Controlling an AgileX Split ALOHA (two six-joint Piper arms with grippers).
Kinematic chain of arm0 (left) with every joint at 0, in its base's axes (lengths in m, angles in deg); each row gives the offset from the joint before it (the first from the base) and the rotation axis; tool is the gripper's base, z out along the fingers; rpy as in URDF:
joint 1: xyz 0 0 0.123 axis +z
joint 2: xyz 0 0 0 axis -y
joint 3: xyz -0.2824 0 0.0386 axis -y
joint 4: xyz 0.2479 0 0.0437 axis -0.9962 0 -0.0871
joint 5: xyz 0 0 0 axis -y
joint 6: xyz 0.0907 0 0.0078 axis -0.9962 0 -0.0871
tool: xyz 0 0 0 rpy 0 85 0
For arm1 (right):
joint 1: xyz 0 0 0.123 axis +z
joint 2: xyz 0 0 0 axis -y
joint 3: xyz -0.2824 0 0.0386 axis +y
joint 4: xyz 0.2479 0 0.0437 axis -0.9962 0 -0.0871
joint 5: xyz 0 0 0 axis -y
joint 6: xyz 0.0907 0 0.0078 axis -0.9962 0 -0.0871
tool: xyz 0 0 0 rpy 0 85 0
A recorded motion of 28 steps. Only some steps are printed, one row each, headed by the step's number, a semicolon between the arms.
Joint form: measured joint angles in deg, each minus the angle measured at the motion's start. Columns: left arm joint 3, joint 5, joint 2, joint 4, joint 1, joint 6; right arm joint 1, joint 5, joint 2, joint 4, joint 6, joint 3.
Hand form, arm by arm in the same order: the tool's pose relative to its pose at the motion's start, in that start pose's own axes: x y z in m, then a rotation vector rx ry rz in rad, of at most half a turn. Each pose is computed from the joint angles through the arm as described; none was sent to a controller.
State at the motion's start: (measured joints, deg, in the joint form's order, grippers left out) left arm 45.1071 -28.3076 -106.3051 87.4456 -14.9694 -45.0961; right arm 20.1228 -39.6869 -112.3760 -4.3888 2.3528 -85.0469
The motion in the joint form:
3: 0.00 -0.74 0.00 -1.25 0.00 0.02; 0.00 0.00 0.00 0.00 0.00 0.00
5: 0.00 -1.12 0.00 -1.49 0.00 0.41; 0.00 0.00 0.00 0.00 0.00 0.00
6: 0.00 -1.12 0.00 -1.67 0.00 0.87; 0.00 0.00 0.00 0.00 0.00 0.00
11: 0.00 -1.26 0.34 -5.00 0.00 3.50; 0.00 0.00 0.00 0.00 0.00 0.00
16: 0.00 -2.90 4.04 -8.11 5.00 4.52; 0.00 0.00 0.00 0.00 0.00 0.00
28: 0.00 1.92 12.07 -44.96 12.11 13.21; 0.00 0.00 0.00 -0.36 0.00 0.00
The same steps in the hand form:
3: 0.0015 -0.0001 0.0000 0.0018 0.0165 0.0188; 0.0000 0.0000 0.0000 0.0000 0.0000 0.0000
5: 0.0021 -0.0004 0.0000 0.0049 0.0227 0.0156; 0.0000 0.0000 0.0000 0.0000 0.0000 0.0000
6: 0.0022 -0.0003 0.0000 0.0037 0.0238 0.0103; 0.0000 0.0000 0.0000 0.0000 0.0000 0.0000
11: 0.0038 0.0002 -0.0015 -0.0122 0.0410 0.0182; 0.0000 0.0000 0.0000 0.0000 0.0000 0.0000
16: -0.0132 0.0042 -0.0283 0.0095 -0.0201 0.0143; 0.0000 0.0000 0.0000 0.0000 0.0000 0.0000
28: -0.0314 0.0308 -0.0825 -0.2798 -0.0904 0.3824; 0.0000 0.0004 0.0000 -0.0040 -0.0002 0.0048

